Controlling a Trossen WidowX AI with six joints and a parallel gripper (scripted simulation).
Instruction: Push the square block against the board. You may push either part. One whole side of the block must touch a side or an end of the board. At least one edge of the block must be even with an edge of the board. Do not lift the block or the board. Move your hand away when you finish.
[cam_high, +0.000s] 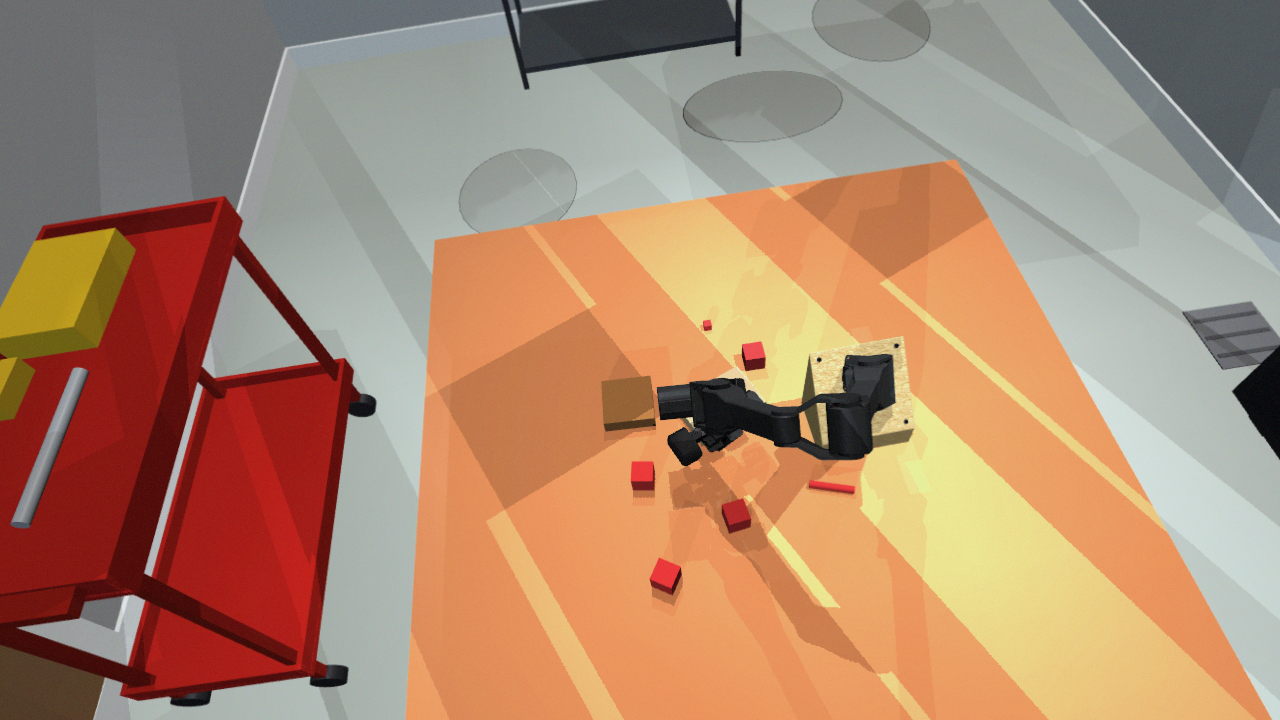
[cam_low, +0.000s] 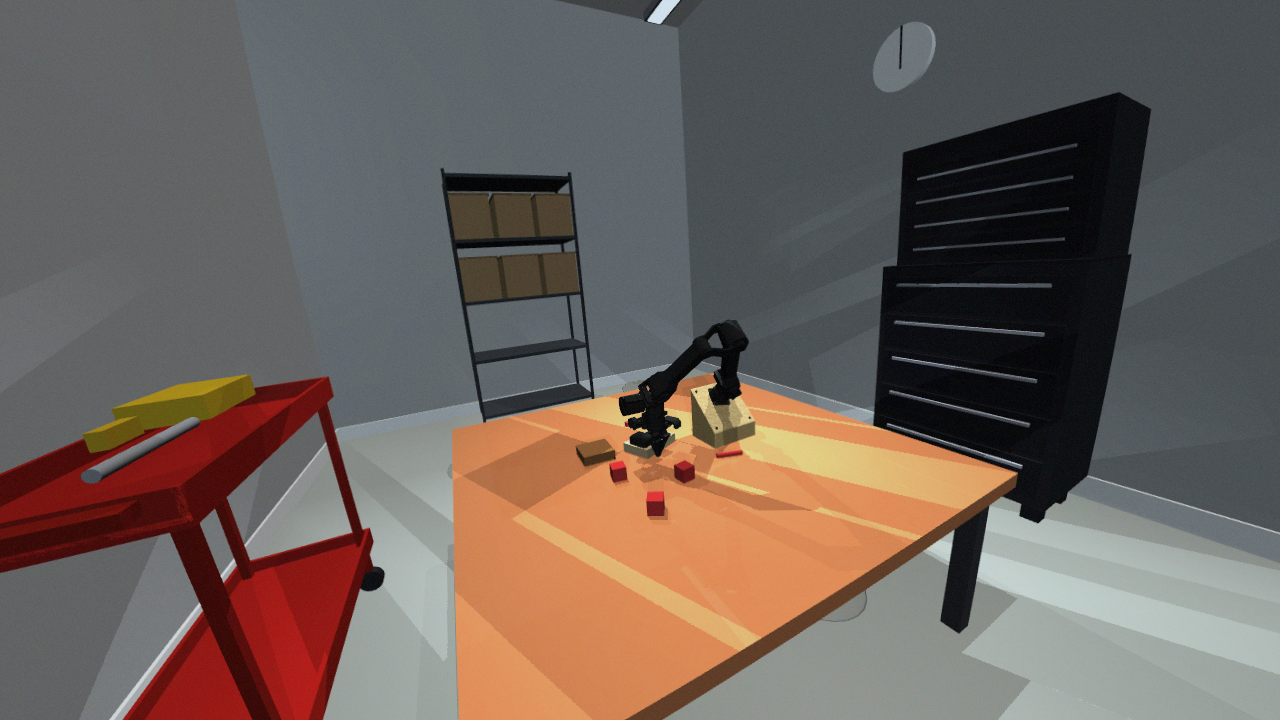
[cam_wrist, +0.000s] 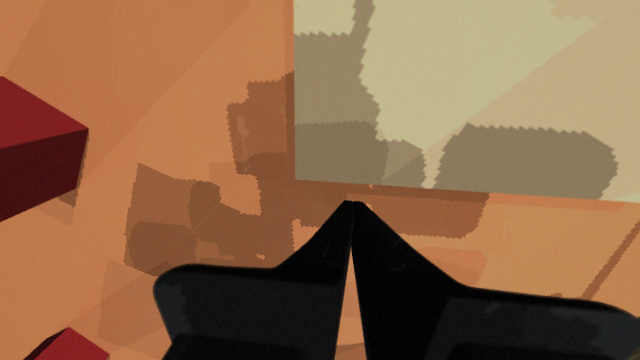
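Now: the board 1 cm behind my gripper tip, 9 cm to the right of it and 1 cm above it. Round my gripper tip: thin red stick (20 cm behind, 9 cm to the left); then square block (17 cm ahead, 11 cm to the right, 1 cm above).
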